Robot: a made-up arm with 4 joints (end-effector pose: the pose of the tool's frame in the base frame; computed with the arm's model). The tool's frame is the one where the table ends.
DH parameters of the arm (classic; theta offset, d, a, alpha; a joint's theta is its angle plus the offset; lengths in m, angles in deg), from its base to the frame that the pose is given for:
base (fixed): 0 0 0 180
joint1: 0 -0.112 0.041 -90
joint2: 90 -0.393 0.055 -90
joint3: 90 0.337 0.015 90
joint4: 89.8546 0 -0.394 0
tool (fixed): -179.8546 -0.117 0 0
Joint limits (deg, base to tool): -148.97..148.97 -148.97..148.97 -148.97..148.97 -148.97..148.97
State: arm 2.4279 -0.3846 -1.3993 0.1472
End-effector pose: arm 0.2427 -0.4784 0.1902 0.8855 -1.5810 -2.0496
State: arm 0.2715 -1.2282 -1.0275 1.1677
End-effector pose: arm 0.4531 0.5881 0.3896 1.3756 0.2450 0.1156
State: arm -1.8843 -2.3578 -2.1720 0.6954
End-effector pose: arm -0.4164 0.1864 -0.1057 0.0821 1.1565 -0.1180
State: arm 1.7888 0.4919 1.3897 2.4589
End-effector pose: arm 0.4083 0.3379 -0.3905 0.3644 1.3670 0.2132
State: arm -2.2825 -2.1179 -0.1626 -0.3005
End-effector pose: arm -0.2058 -0.2371 0.1187 -2.1595 0.7277 0.9683
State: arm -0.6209 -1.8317 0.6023 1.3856
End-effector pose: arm -0.5058 0.4473 0.4360 0.3370 2.2577 1.8087
